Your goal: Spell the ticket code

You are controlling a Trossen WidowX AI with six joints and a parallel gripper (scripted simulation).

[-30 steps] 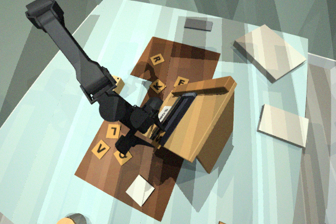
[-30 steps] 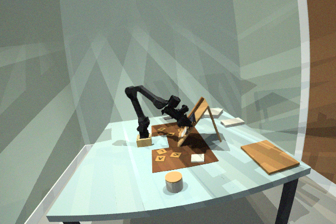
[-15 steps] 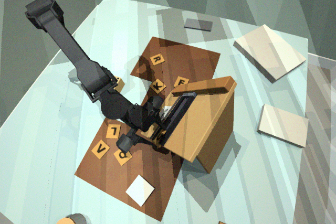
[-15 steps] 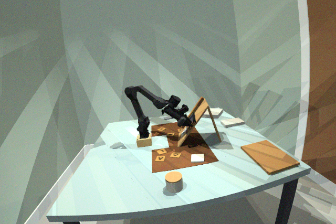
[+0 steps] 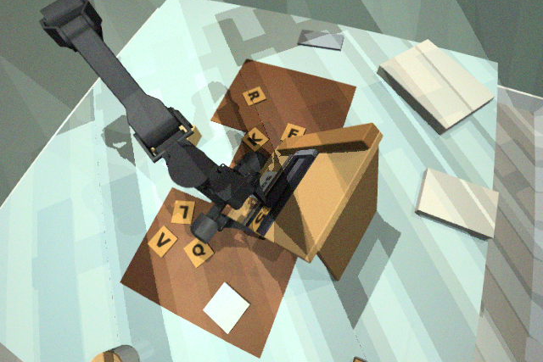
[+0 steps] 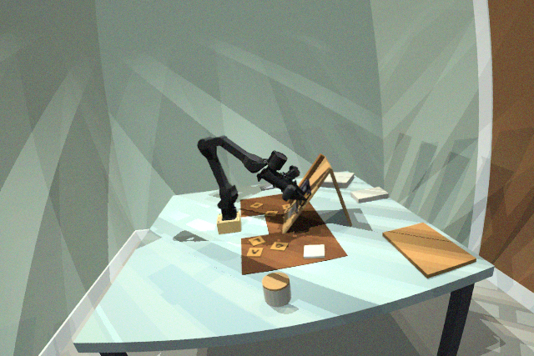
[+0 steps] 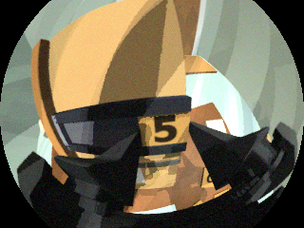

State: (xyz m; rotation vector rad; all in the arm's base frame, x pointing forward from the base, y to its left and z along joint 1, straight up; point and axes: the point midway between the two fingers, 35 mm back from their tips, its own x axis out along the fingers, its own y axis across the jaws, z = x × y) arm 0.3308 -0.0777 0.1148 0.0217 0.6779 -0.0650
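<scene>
My gripper tip is now 90 mm above the white ticket, 80 mm to the right of it and 60 mm past it. The rest, counted from my gripper tip: q tile 150 mm below, 130 mm to the right, 130 mm behind; then s tile right at my gripper tip; then brown mat 160 mm behind, 150 mm below, 110 mm to the left.
</scene>
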